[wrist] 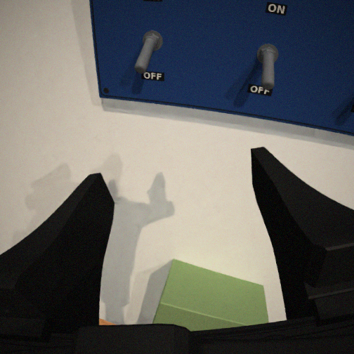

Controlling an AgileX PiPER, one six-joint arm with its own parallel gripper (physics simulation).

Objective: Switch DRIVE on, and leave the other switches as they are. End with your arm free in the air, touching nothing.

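Note:
A blue switch panel (200, 60) fills the upper right. A grey toggle lever (146, 54) at its left points down to an OFF label. A second grey toggle lever (268, 70) points down to another OFF label, with an ON label above it. The name labels do not show, so I cannot tell which switch is DRIVE. Part of a label or lever shadow shows at the right edge. My gripper (176, 177) is open, its fingers wide apart below the panel, with nothing between them.
A green block (212, 295) shows at the bottom, between the fingers. A small piece of an orange thing (106, 322) shows at the bottom left of it. The pale wall (45, 100) carries the arm's shadow.

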